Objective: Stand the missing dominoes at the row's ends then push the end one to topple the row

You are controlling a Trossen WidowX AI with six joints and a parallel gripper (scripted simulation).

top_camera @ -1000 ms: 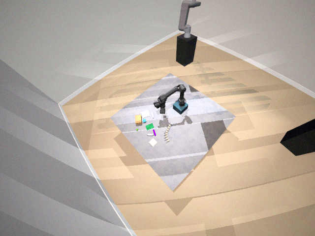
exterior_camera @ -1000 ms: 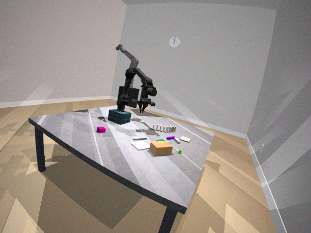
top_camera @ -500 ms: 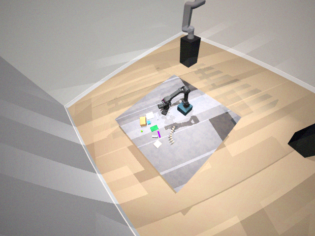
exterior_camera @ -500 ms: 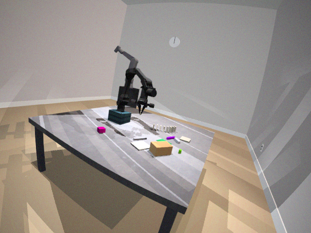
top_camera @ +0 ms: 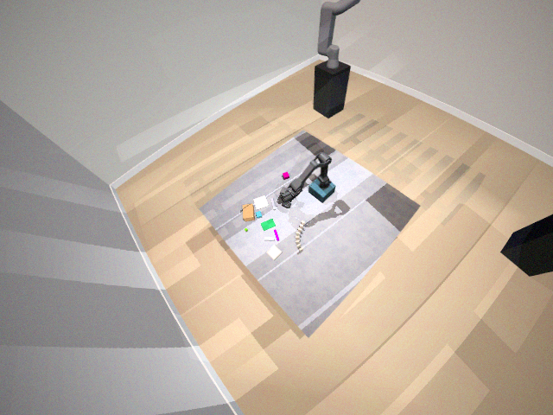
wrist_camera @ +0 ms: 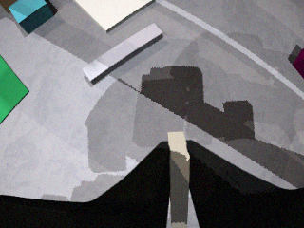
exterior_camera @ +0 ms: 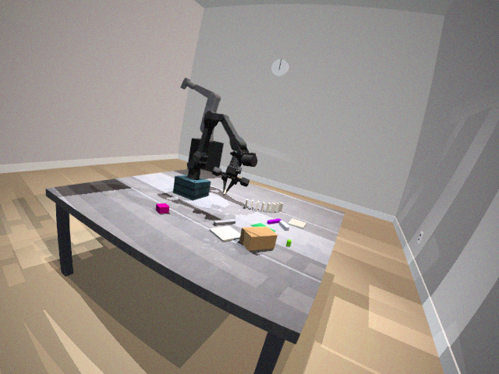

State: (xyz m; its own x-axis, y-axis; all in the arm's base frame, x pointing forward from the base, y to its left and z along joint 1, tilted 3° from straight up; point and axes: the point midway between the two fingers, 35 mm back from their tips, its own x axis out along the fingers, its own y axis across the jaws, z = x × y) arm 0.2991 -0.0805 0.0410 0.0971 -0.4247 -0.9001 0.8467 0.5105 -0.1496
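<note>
Right now my gripper tip is 8 cm short of the grey bar, 8 cm to the left of it and 11 cm above it. The rest, counted from my gripper tip: green card (22 cm ahead, 4 cm to the left, 11 cm below); teal cube (23 cm ahead, 7 cm to the right, 10 cm below); white flat tile (15 cm ahead, 16 cm to the right, 11 cm below).
</note>
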